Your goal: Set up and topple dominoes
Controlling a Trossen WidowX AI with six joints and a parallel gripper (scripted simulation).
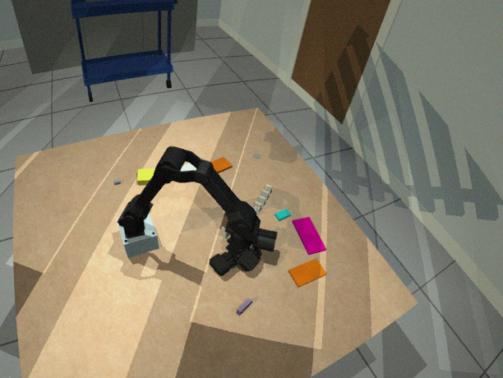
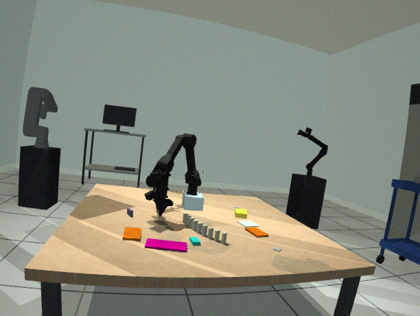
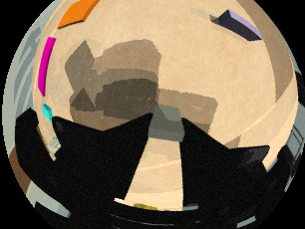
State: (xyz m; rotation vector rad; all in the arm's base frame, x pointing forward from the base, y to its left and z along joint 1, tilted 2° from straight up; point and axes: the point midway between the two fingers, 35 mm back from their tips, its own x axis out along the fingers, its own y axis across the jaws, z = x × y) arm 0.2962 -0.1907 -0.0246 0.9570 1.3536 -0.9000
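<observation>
The purple block is 150 mm to the right of my gripper tip, 20 mm behind it and 10 mm below it. Also, from my gripper tip: orange slab (240 mm ahead, 110 mm to the right, 20 mm below); then teal block (270 mm ahead, 150 mm to the left, 20 mm below); then magenta slab (330 mm ahead, 30 mm to the left, 20 mm below).
</observation>
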